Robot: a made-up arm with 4 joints.
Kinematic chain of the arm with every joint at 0, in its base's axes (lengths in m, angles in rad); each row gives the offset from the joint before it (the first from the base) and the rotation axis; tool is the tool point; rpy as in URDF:
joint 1: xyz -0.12 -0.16 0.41 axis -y
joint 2: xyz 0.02 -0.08 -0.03 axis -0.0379 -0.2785 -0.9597
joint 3: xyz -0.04 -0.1 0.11 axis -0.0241 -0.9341 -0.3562
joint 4: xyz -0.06 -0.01 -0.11 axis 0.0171 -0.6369 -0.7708
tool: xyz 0.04 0.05 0.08 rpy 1.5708 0 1.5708
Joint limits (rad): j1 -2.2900..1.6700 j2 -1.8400..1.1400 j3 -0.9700..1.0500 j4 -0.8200..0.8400
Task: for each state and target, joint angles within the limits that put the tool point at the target. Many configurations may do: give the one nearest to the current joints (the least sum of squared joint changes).
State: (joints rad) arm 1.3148 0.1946 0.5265 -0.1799
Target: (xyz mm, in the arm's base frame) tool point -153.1 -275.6 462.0
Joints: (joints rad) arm 1.4841 -0.4025 0.9855 -0.7455
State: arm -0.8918 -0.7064 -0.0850 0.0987
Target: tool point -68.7 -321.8 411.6
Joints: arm -1.2995 -0.8517 -0.3001 -0.6747
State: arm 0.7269 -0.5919 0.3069 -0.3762
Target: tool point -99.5 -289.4 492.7
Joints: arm 0.8596 -1.1660 0.4606 -0.0482
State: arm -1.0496 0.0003 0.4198 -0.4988
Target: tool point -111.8 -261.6 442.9
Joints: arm -1.1121 0.3024 0.4079 -0.7881
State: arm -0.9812 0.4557 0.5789 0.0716
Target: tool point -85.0 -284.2 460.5
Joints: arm -1.3968 0.3634 0.6095 0.1511
